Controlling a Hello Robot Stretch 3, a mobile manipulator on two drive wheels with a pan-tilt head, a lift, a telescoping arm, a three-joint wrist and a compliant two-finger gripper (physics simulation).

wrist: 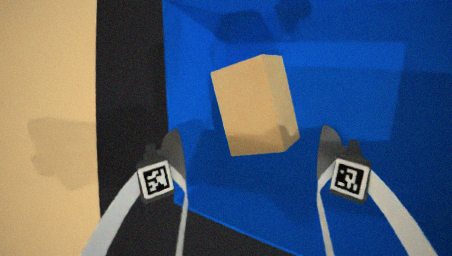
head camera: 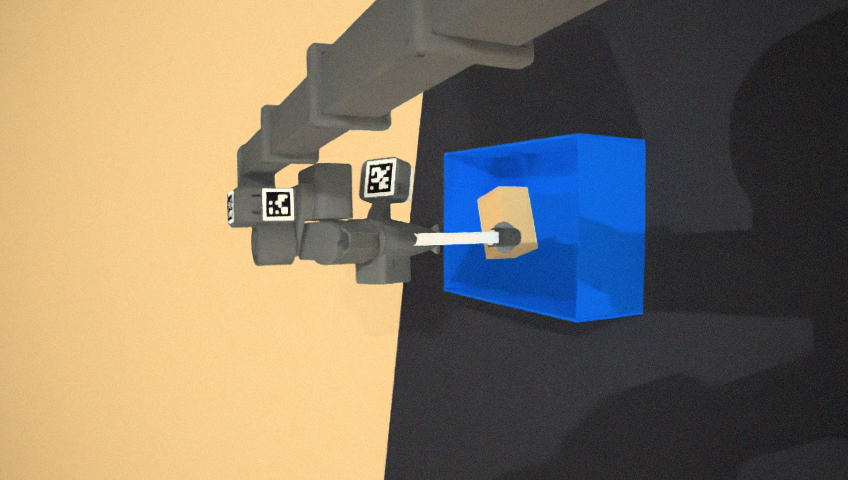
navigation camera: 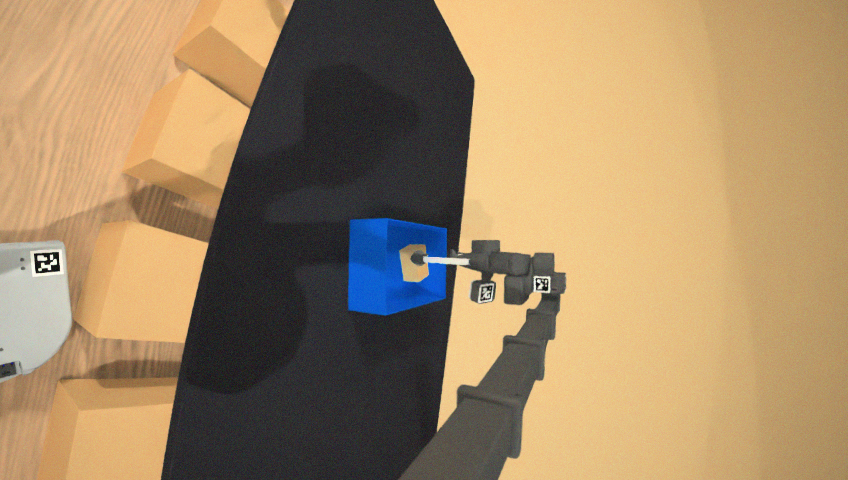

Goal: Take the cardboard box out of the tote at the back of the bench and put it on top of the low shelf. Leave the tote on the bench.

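Frame: origin at the robot's base, x ahead, y left, z up, level; metres.
Seen in the pictures: gripper, fingertip midpoint: [head camera: 476, 238] [navigation camera: 431, 256].
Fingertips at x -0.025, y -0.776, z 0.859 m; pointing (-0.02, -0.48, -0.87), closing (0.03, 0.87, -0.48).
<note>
Offsets run from my fingertips to a thing's top centre. Level surfaces: height alone.
The cardboard box @[0.021 m back, 0.026 m right, 0.043 m down] [head camera: 512, 205] [navigation camera: 414, 274] [wrist: 247, 105] is a small tan block inside the blue tote @[0.013 m back, 0.066 m left, 0.004 m up] [head camera: 612, 196] [navigation camera: 367, 279] [wrist: 425, 110], turned slightly. The tote stands on the dark bench @[0.096 m down] [head camera: 505, 386] [navigation camera: 255, 428] [wrist: 130, 75]. My gripper [head camera: 471, 237] [navigation camera: 437, 256] [wrist: 249, 146] is open, with its fingers apart over the tote. In the wrist view the box shows between and beyond the fingertips, with space on both sides and no contact visible. In the head view one fingertip covers part of the box. I cannot pick out the low shelf.
Several large cardboard boxes [navigation camera: 148, 279] stand on the wooden floor @[0.858 m down] [navigation camera: 53, 130] along the bench's left side in the navigation view. A light grey base part with a marker [navigation camera: 35, 309] is at the far left. My arm [head camera: 380, 71] [navigation camera: 493, 392] reaches beside the tote, near a tan surface [head camera: 148, 356].
</note>
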